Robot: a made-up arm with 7 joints. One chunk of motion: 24 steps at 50 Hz.
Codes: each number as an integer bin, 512 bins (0 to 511) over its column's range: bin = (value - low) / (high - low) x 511, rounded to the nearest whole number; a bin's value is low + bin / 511 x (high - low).
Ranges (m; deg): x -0.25..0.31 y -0.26..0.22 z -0.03..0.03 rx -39..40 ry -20..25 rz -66..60
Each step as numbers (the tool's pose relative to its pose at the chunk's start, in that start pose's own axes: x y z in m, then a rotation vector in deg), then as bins.
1 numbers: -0.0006 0.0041 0.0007 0.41 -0.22 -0.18
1 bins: 228 281 261 255 225 267
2 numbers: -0.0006 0.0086 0.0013 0.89 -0.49 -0.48
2 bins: 228 286 267 258 222 266
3 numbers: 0.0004 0.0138 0.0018 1.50 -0.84 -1.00
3 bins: 228 291 271 262 218 264
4 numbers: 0.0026 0.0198 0.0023 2.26 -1.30 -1.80
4 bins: 230 298 275 267 212 260
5 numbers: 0.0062 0.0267 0.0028 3.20 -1.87 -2.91
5 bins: 234 305 279 273 206 256
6 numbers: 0.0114 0.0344 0.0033 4.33 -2.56 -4.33
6 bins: 239 313 284 280 198 250
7 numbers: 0.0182 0.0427 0.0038 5.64 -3.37 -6.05
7 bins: 245 322 288 289 189 243
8 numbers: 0.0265 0.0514 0.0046 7.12 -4.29 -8.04
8 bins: 252 332 295 298 178 235
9 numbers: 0.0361 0.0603 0.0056 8.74 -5.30 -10.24
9 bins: 261 341 303 309 167 226
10 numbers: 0.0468 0.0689 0.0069 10.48 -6.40 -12.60
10 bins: 271 350 314 320 154 217
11 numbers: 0.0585 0.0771 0.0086 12.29 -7.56 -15.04
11 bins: 282 359 329 332 141 207
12 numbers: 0.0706 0.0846 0.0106 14.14 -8.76 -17.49
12 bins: 293 367 346 344 128 197
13 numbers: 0.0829 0.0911 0.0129 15.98 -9.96 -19.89
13 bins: 304 374 365 356 114 187
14 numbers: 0.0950 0.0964 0.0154 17.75 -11.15 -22.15
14 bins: 315 379 387 367 100 178
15 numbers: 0.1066 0.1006 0.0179 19.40 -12.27 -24.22
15 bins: 325 384 408 378 88 169
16 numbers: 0.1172 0.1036 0.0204 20.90 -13.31 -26.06
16 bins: 335 387 429 387 76 162
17 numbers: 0.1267 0.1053 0.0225 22.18 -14.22 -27.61
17 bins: 344 389 447 396 66 156
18 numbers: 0.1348 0.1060 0.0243 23.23 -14.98 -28.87
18 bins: 351 390 462 403 57 151
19 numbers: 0.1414 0.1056 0.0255 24.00 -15.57 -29.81
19 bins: 357 389 473 408 50 147
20 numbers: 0.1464 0.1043 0.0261 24.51 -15.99 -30.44
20 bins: 362 388 478 411 46 144
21 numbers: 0.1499 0.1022 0.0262 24.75 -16.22 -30.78
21 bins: 365 386 479 412 43 143
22 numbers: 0.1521 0.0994 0.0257 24.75 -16.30 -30.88
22 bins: 367 383 474 412 42 142
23 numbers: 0.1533 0.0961 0.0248 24.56 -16.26 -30.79
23 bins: 368 379 467 411 42 143
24 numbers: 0.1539 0.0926 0.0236 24.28 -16.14 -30.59
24 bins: 369 375 456 409 44 144
